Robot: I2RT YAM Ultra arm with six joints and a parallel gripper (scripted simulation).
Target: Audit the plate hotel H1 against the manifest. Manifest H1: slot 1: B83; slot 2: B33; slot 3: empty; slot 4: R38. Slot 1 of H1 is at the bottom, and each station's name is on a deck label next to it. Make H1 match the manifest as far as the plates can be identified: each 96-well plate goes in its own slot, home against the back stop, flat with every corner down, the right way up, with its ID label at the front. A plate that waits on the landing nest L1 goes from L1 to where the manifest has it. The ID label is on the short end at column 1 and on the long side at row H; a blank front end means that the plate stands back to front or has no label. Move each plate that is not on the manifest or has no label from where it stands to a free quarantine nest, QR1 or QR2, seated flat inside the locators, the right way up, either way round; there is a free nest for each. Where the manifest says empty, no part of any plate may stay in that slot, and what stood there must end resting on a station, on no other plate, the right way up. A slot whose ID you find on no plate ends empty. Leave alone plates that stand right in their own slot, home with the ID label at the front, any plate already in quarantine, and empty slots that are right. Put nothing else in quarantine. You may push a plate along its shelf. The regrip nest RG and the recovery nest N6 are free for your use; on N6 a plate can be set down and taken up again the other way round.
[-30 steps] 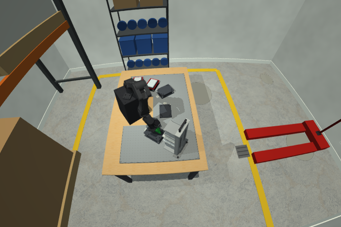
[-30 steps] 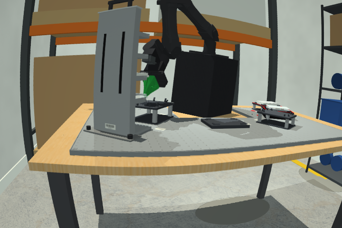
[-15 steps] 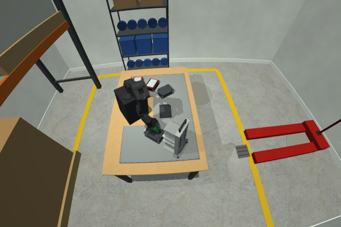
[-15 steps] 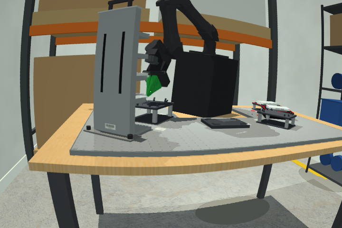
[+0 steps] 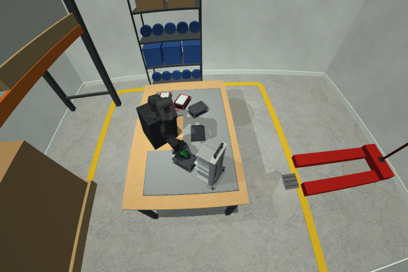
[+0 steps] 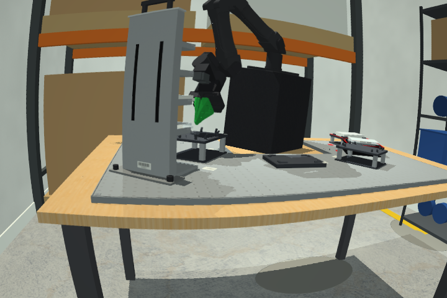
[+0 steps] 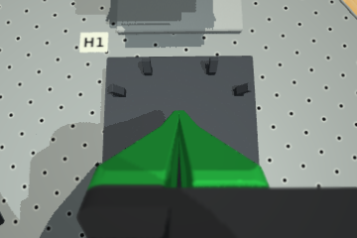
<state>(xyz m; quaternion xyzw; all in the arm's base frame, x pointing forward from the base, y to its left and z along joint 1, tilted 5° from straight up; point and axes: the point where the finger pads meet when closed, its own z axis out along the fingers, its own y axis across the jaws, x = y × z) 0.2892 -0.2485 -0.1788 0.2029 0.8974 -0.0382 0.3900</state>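
The dark regrip nest is 20 mm behind my hand, 10 mm to the left of it and 50 mm below it. Also, from my hand: RG label: 110 mm behind, 50 mm to the left, 100 mm below; grey plate hotel H1: 220 mm ahead, 90 mm to the right, 90 mm above; H1 deck label: 140 mm ahead, 50 mm to the left, 100 mm below.
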